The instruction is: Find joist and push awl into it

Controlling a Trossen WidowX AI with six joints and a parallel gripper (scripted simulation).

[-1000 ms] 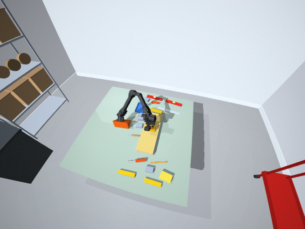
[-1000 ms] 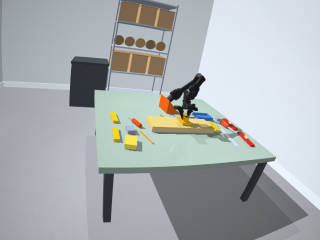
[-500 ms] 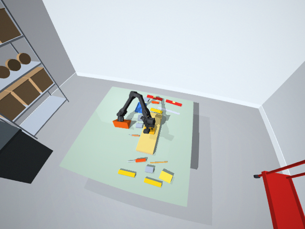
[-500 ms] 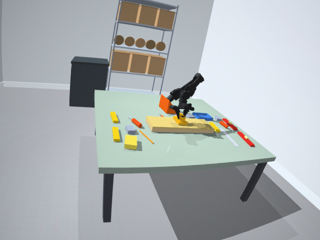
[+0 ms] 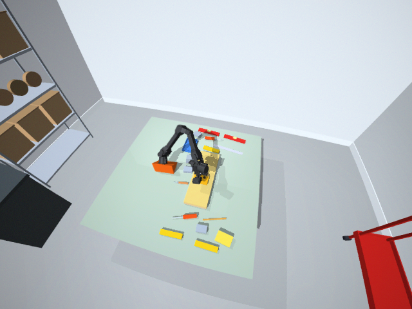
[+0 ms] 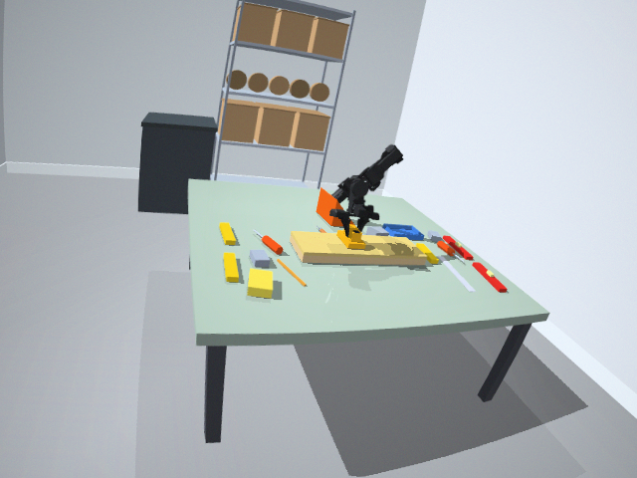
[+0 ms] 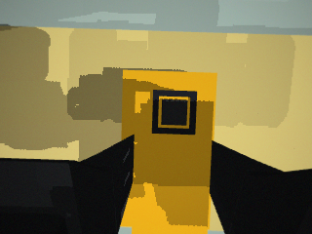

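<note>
Now: the blue tray 360 mm to the left of my gripper tip, 220 mm behind it and 50 mm below it. Also, from my gripper tip: orange-handled awl (180 mm behind, 60 mm to the right, 60 mm below); then stud finder (20 mm above, 10 mm ahead); then square light (30 mm above, 20 mm ahead).
</note>
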